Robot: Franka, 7 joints.
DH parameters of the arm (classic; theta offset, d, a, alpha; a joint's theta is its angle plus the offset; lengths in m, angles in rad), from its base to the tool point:
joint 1: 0 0.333 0 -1.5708
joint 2: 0 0 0 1.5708
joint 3: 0 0.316 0.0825 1.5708
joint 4: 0 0 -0.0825 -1.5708
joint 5: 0 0.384 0 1.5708
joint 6: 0 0 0.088 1.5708
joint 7: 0 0.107 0 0
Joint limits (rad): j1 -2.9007..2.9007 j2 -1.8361..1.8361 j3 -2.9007..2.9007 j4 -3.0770..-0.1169 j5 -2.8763..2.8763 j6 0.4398..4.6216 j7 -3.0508..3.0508
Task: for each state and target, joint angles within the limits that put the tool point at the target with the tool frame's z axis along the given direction. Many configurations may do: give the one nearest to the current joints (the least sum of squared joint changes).
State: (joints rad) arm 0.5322 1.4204 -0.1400 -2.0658 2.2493 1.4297 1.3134
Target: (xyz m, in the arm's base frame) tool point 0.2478 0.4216 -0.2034 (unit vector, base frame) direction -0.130 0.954 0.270
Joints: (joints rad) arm 0.7713 1.6209 0.0569 -1.5100 2.1972 1.3496 1.3134
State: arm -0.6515 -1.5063 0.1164 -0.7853 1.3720 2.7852 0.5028
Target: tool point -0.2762 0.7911 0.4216 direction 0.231 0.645 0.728
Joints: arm -1.2346 -1.5678 -0.3046 -0.1180 0.9021 2.2115 0.5028
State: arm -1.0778 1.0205 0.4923 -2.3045 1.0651 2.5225 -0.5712
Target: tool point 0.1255 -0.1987 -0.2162 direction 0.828 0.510 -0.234
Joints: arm -1.5987 1.4978 0.1579 -2.0097 1.1342 2.1208 -0.5712
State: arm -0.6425 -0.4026 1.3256 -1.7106 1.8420 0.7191 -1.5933
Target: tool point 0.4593 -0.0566 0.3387 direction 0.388 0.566 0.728
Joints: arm -1.0851 0.2562 0.7101 -2.5049 2.0313 1.0610 -1.5933
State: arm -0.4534 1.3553 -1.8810 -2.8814 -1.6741 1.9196 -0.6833
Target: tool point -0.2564 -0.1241 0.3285 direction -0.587 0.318 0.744
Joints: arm -0.4093 1.1829 -1.5419 -3.0238 -1.4395 1.8987 -0.6833
